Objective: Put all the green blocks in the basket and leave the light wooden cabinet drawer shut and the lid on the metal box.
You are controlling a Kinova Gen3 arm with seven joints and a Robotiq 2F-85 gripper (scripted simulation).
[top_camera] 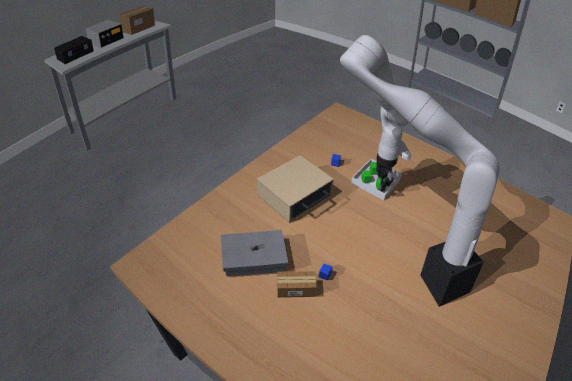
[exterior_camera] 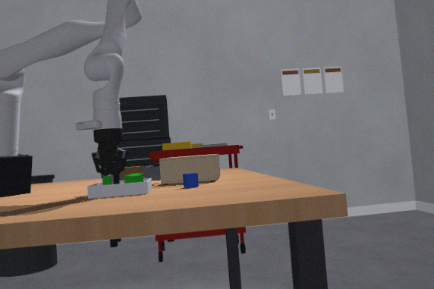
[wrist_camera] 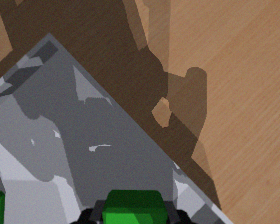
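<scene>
The white basket lies 3 cm to the right of my hand, 3 cm ahead of it and 2 cm below it. Also, from my hand: cardboard box (53 cm to the left, 3 cm behind, 1 cm above); drawer (23 cm to the left, 20 cm ahead, 1 cm above); light wooden cabinet (23 cm to the left, 21 cm ahead, 1 cm above).
</scene>
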